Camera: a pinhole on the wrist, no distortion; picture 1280 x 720 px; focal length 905.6 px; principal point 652.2 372.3 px. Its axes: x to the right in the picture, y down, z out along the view. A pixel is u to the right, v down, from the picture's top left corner.
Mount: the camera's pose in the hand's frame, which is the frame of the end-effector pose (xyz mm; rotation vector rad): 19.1 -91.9 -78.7 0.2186 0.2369 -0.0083
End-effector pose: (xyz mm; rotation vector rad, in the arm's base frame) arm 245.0 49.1 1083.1 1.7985 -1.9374 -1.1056
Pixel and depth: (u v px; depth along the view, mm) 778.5 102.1 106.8
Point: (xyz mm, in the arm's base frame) 332.1 9.1 958.6
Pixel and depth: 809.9 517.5 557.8
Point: -6.5 -21.3 628.0
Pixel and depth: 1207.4 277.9 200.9
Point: 269.9 -87.4 871.9
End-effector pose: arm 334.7 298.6 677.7 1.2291 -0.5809 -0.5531
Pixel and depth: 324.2 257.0 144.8
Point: 279.2 216.5 555.9
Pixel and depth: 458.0 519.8 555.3
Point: 15.6 -101.8 674.3
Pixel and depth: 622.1 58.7 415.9
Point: 185.8 -46.8 443.0
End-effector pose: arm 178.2 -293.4 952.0 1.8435 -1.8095 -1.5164
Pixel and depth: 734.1 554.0 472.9
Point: -64.8 -210.9 607.2
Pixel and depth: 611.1 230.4 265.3
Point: 170.6 -211.7 703.5
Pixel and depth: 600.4 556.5 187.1
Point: 151.6 -255.0 804.6
